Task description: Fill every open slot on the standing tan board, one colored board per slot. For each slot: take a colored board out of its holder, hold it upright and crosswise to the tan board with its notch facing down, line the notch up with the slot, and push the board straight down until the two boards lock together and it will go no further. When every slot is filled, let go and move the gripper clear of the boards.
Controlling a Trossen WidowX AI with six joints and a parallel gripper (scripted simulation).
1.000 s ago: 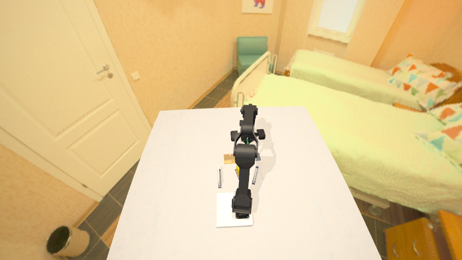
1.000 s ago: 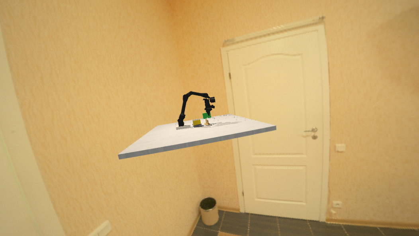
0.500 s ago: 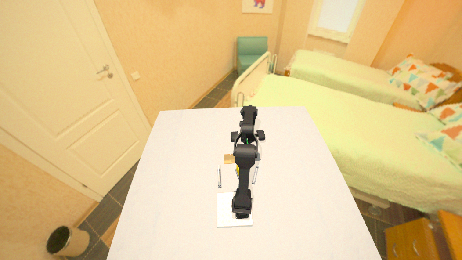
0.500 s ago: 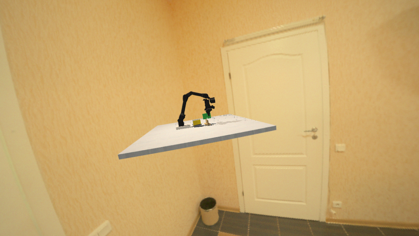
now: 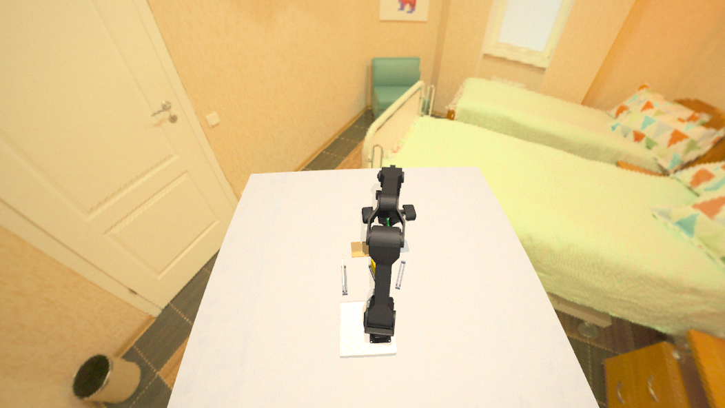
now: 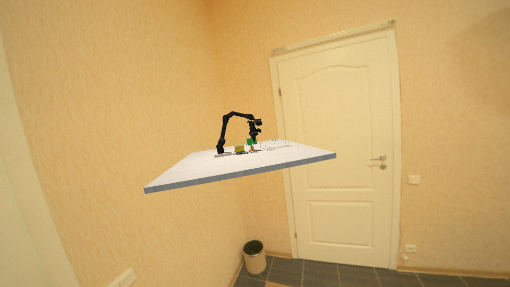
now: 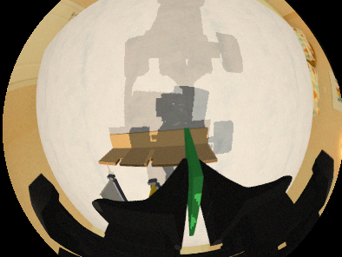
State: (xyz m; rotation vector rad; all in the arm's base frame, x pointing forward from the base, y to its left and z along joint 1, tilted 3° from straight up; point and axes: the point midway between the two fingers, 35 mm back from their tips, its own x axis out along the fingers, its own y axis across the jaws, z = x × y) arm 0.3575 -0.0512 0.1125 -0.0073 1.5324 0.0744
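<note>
My gripper tip is now 3 cm past the tan board, 5 cm to the right of it and 7 cm above it. The rest, counted from my gripper tip: yellow board (16 cm behind, 5 cm to the left, 7 cm below); then green board (3 cm behind).
</note>
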